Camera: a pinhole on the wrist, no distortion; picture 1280 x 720 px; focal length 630.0 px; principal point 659.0 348.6 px. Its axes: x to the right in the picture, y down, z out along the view. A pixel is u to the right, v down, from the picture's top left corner.
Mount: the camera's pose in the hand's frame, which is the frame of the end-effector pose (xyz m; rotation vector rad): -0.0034 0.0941 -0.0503 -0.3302 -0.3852 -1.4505
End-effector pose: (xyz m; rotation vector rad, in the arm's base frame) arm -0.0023 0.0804 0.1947 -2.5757 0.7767 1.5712
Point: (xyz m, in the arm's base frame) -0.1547 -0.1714 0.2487
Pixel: 97 437
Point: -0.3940 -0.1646 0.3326
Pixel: 331 134
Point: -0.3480 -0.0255 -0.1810
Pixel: 916 690
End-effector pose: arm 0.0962 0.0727 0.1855 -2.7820 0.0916 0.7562
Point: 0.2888 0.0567 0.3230
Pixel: behind the camera
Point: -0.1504 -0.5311 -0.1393
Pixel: 165 362
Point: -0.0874 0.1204 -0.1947
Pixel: 1031 412
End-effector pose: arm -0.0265 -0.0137 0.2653 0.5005 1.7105 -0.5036
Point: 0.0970 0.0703 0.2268
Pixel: 695 508
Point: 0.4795 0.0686 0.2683
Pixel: 576 275
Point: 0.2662 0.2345 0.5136
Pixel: outside the picture
